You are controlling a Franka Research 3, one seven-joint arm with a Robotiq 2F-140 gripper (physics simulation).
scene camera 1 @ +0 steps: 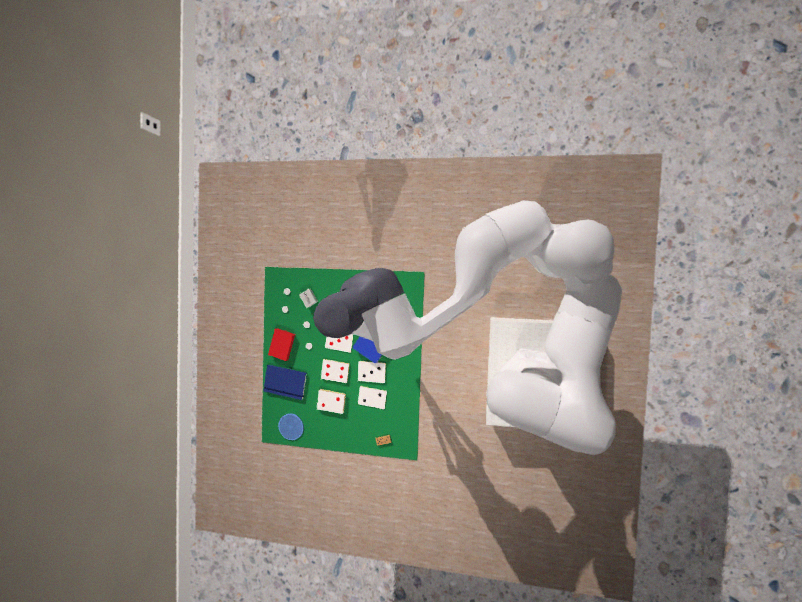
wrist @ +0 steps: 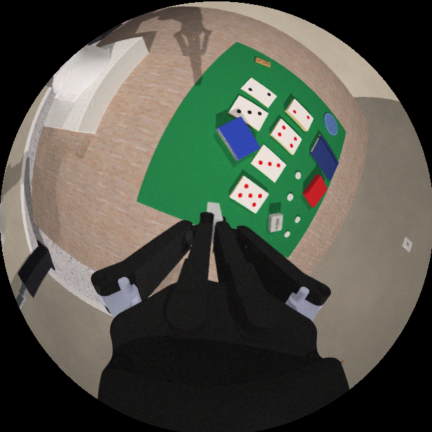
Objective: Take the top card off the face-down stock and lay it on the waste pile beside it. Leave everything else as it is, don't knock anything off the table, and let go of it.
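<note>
A green mat [scene camera 1: 354, 431], [wrist: 191, 165] is visible; so is the gripper [wrist: 211, 211].
</note>
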